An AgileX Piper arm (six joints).
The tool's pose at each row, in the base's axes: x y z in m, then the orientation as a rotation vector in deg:
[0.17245 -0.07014 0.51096 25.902 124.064 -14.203]
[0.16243 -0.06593 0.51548 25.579 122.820 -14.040]
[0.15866 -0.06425 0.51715 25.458 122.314 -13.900]
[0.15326 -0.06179 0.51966 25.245 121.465 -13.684]
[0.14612 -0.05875 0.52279 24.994 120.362 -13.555]
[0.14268 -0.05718 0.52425 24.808 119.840 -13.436]
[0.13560 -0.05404 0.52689 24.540 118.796 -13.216]
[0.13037 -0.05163 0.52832 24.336 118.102 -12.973]
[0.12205 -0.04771 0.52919 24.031 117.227 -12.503]
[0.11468 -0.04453 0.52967 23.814 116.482 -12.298]
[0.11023 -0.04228 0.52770 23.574 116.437 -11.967]
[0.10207 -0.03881 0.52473 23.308 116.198 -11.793]
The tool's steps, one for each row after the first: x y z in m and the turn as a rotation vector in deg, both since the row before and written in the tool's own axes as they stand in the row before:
[0.00275 -0.00028 -0.01144 -0.299 -1.256 0.106]
[0.00099 0.00000 -0.00434 -0.171 -0.503 0.078]
[0.00128 0.00007 -0.00632 -0.277 -0.847 0.117]
[0.00167 -0.00007 -0.00820 -0.241 -1.107 0.111]
[0.00079 0.00008 -0.00397 -0.183 -0.533 0.029]
[0.00185 0.00010 -0.00797 -0.311 -1.046 0.122]
[0.00172 0.00018 -0.00568 -0.287 -0.692 0.103]
[0.00386 0.00039 -0.00838 -0.501 -0.868 0.164]
[0.00350 0.00013 -0.00724 -0.270 -0.747 0.088]
[0.00411 0.00035 -0.00342 -0.342 -0.060 -0.015]
[0.00684 0.00008 -0.00638 -0.250 -0.266 -0.062]

